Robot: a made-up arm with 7 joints.
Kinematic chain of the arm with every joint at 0, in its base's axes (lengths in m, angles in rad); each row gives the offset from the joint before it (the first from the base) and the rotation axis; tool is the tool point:
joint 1: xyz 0 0 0.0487 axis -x
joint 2: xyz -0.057 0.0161 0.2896 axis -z
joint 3: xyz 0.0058 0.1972 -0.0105 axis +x
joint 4: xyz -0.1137 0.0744 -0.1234 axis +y
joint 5: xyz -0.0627 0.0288 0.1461 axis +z
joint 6: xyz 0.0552 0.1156 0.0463 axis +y
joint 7: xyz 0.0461 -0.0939 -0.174 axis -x
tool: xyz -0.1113 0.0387 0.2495
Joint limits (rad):
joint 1: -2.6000..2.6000
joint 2: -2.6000..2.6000
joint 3: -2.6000..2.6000
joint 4: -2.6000..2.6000
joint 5: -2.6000..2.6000
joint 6: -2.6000..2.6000
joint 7: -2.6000..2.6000
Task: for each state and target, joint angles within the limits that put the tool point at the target. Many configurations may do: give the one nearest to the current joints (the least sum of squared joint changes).
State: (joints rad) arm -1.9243 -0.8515 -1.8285 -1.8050 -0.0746 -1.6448 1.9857
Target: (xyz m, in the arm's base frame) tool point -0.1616 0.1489 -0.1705
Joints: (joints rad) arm -1.8485 -1.0739 -2.1622 -1.8939 0.2437 -1.5671 1.7686
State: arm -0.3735 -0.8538 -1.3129 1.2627 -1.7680 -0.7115 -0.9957
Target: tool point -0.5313 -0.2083 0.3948
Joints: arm -0.5766 -1.0093 -1.0061 0.9731 -2.0848 -1.3465 -1.8599
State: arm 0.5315 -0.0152 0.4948 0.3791 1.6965 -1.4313 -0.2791
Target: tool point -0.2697 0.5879 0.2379
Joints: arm 0.5189 0.2081 0.5074 0.3589 1.2839 -1.6115 0.6614
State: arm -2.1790 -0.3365 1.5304 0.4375 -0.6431 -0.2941 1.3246
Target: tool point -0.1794 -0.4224 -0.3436
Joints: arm -2.6000 -0.7445 1.6105 0.1381 -0.7297 -0.3101 0.8505
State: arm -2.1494 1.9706 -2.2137 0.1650 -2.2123 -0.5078 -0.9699
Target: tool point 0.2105 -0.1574 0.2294
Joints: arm -1.9286 2.0071 -2.0421 0.1461 -2.1391 -0.4929 -1.0699
